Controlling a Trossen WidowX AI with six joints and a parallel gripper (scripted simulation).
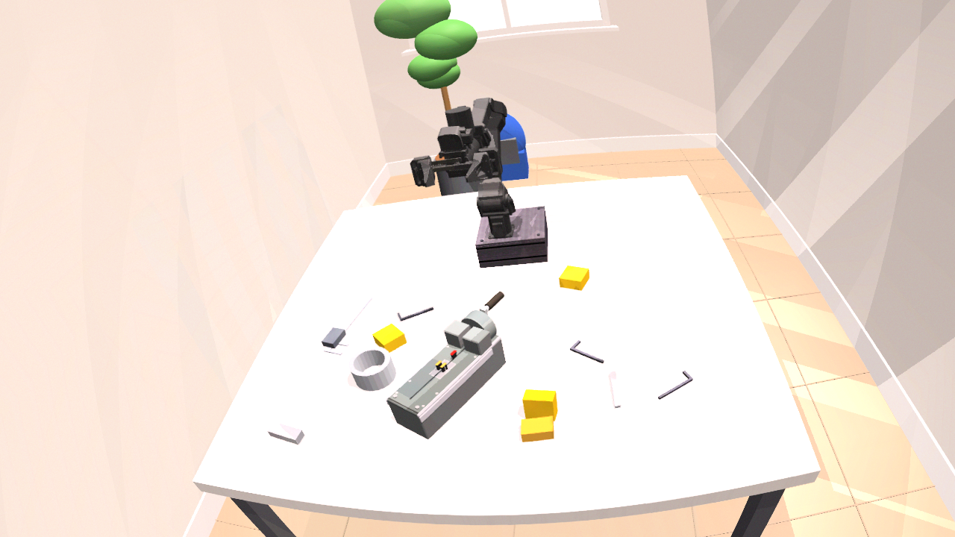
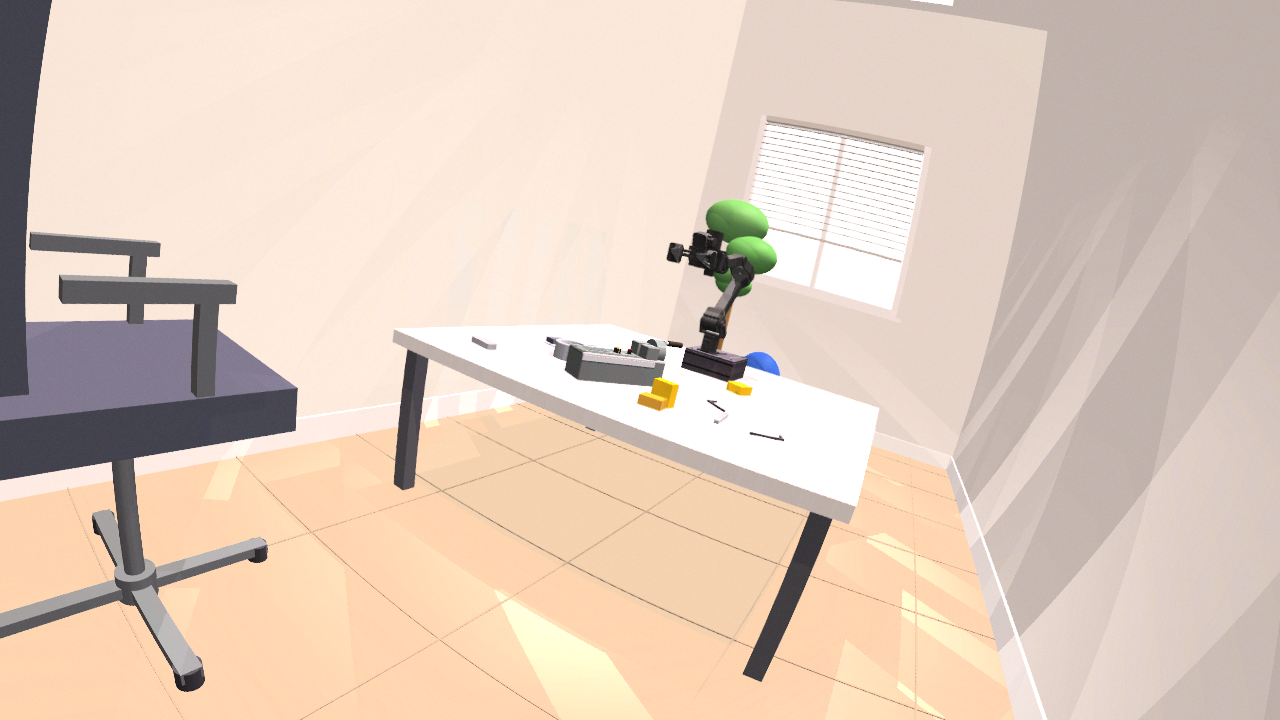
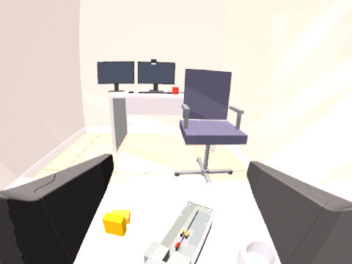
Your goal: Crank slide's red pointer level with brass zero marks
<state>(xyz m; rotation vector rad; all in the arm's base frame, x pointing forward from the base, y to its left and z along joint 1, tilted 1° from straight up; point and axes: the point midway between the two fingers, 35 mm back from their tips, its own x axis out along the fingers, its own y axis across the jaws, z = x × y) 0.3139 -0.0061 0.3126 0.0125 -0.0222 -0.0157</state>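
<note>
Right now my gripper tip is 270 mm above the brown crank handle, 50 mm to the right of it and 20 mm short of it. From my gripper tip the other things lie so: red pointer (300 mm below, 150 mm ahead, 10 mm to the right).
</note>
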